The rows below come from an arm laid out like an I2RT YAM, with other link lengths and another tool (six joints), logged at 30 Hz.
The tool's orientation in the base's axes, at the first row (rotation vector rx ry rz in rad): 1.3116 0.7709 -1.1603
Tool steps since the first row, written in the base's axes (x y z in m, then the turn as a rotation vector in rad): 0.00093 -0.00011 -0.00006 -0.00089 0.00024 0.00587; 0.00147 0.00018 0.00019 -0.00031 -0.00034 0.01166; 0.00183 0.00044 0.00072 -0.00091 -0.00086 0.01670; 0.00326 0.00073 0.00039 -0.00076 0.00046 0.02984; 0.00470 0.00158 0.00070 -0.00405 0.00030 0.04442; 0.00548 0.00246 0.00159 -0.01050 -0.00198 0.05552; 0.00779 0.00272 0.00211 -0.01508 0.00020 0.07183
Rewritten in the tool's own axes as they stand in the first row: 0.00035 0.00087 -0.00007 -0.00580 0.00101 0.00084; 0.00022 0.00142 -0.00040 -0.01092 0.00347 0.00220; -0.00023 0.00190 -0.00064 -0.01570 0.00458 0.00359; 0.00044 0.00310 -0.00122 -0.02821 0.00876 0.00432; 0.00040 0.00445 -0.00225 -0.04277 0.01034 0.00732; -0.00038 0.00537 -0.00311 -0.05457 0.00809 0.01240; -0.00025 0.00767 -0.00369 -0.07159 0.00873 0.01362
